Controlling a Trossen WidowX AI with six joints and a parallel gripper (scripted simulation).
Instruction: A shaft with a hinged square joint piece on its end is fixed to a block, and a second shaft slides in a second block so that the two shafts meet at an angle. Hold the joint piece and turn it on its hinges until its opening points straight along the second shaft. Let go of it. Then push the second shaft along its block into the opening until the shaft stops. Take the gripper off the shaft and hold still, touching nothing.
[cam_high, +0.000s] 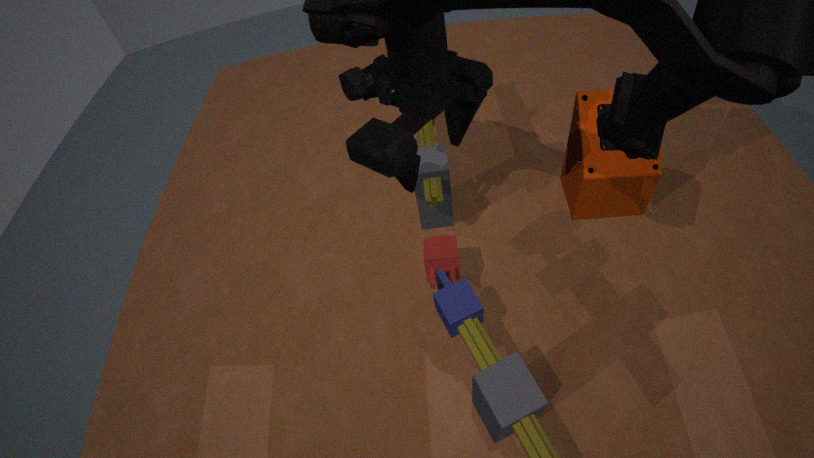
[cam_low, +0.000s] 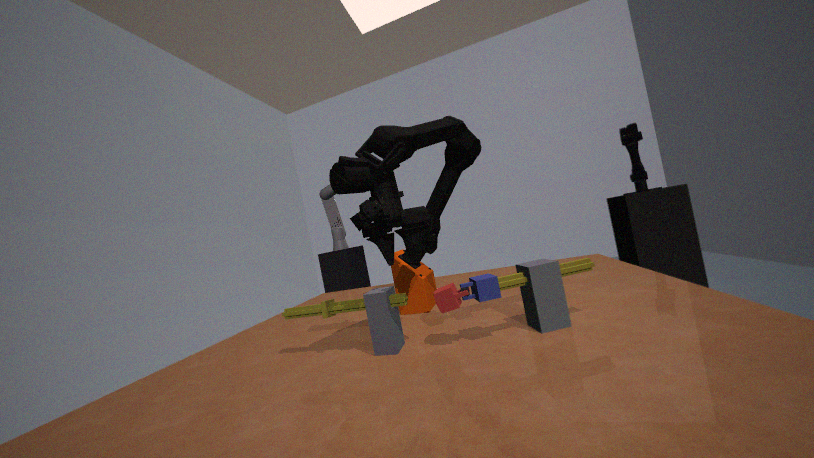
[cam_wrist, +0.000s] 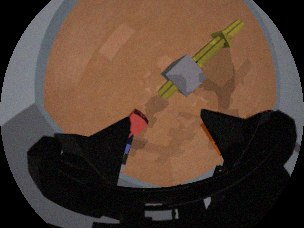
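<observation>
The red joint piece lies 80 mm to the left of my gripper tip and 80 mm below it.
</observation>
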